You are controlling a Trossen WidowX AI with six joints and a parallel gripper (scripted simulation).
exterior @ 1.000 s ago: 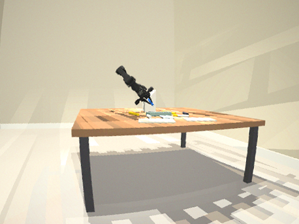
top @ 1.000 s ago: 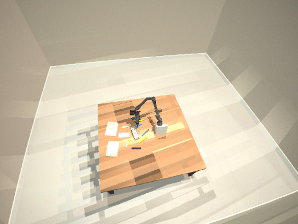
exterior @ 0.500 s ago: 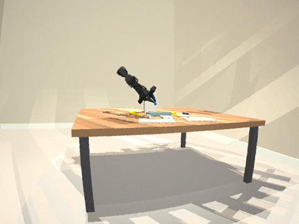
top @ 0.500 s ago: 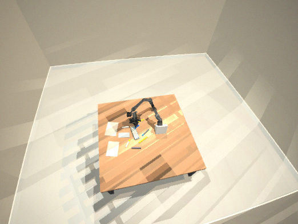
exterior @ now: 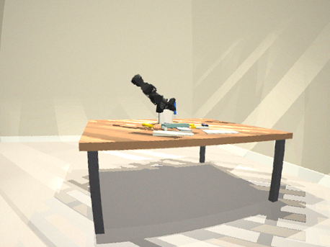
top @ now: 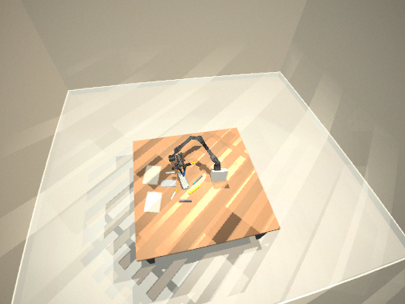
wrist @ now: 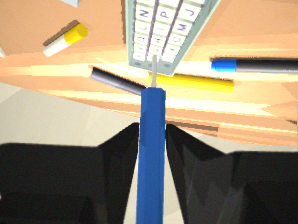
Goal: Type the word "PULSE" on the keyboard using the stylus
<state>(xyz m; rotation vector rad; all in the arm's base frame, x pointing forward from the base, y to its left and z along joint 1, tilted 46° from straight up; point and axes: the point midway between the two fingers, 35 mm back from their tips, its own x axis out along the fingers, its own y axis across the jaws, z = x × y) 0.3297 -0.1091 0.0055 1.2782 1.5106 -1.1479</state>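
Now: gripper tip 16 cm short of the grey block, 11 cm above it and 1 cm to the left of it. From my gripper tip the other things lie so: blue stylus 1 cm below.
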